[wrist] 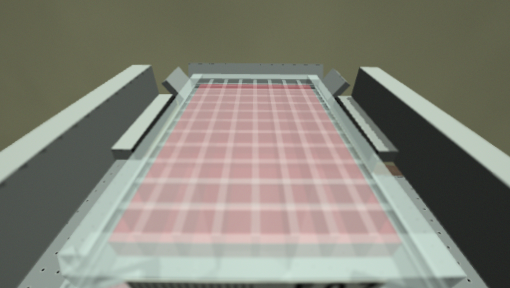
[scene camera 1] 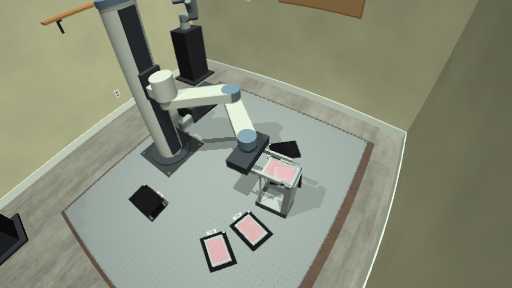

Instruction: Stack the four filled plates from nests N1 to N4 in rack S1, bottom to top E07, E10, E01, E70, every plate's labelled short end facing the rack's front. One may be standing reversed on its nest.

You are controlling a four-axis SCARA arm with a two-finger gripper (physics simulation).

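Frame: origin at the arm's base, x left, y back, z up, level; metres.
Seen in the pictures: gripper, fingertip midpoint: (wrist: 255, 85) (scene camera 1: 286, 171); arm's base, origin of the base link: (scene camera 1: 171, 150).
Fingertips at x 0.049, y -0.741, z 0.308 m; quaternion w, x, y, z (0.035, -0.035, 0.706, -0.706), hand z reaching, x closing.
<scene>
Pixels of each thing's top centre, then the offset from my fingertips to it. Level surfaces: height alone.
- clear-rimmed pink plate, middle of its top: (wrist: 255, 116) (scene camera 1: 280, 169) dy +0.025, dx -0.002, dz -0.004 m
- rack S1, middle of its top: (wrist: 257, 122) (scene camera 1: 279, 169) dy +0.030, dx -0.004, dz -0.003 m
- bare black nest, middle of its top: (scene camera 1: 284, 148) dy +0.160, dx +0.314, dz -0.273 m
- black box-like unit, middle of its top: (scene camera 1: 144, 198) dy +0.548, dx -0.381, dz -0.225 m
- perforated mat, its level: dz -0.295 m
My gripper (scene camera 1: 280, 170) (wrist: 255, 85) is shut on a clear-rimmed pink plate (scene camera 1: 287, 174) (wrist: 255, 170), its fingers along the two long sides. The plate looks level at the top of rack S1 (scene camera 1: 289, 199) (wrist: 255, 70), above its base. In the wrist view a grey rack wall stands beyond the plate's far short end, with slanted guides at its far corners. A dark label, cut off by the bottom edge, shows on the near short end; its code is not fully readable. Two more pink plates (scene camera 1: 217, 249) (scene camera 1: 251, 229) lie on black nests in front.
A bare black nest (scene camera 1: 286, 148) lies behind the rack; another nest behind the rack is mostly hidden by the held plate. A black box-like unit (scene camera 1: 148, 201) sits at the left on the perforated mat (scene camera 1: 185, 200). The arm's column (scene camera 1: 142, 85) stands at the back left.
</scene>
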